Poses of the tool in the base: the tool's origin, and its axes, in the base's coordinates. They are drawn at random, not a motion.
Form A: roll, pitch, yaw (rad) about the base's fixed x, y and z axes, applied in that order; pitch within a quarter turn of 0, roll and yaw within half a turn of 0; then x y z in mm.
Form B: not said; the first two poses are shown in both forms.
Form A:
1: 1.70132 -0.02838 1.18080 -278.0 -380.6 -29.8
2: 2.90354 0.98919 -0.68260 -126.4 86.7 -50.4
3: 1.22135 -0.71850 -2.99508 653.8 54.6 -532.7
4: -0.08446 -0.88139 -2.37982 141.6 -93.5 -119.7
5: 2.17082 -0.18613 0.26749 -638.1 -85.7 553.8
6: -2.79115 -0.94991 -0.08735 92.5 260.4 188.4
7: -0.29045 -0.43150 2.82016 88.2 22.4 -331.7
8: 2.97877 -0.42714 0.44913 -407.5 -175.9 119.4
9: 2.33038 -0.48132 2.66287 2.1 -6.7 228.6
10: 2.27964 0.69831 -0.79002 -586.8 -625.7 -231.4
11: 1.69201 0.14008 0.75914 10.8 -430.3 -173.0
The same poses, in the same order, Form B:
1: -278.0 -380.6 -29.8 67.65 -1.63 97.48
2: -126.4 86.7 -50.4 -39.11 56.68 166.36
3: 653.8 54.6 -532.7 -171.61 -41.17 69.98
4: 141.6 -93.5 -119.7 -136.35 -50.50 -4.84
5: -638.1 -85.7 553.8 15.33 -10.66 124.38
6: 92.5 260.4 188.4 -5.00 -54.43 -159.92
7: 88.2 22.4 -331.7 161.58 -24.72 -16.64
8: -407.5 -175.9 119.4 25.73 -24.47 170.67
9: 2.1 -6.7 228.6 152.57 -27.58 133.52
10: -586.8 -625.7 -231.4 -45.26 40.01 130.61
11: 10.8 -430.3 -173.0 43.50 8.03 96.95
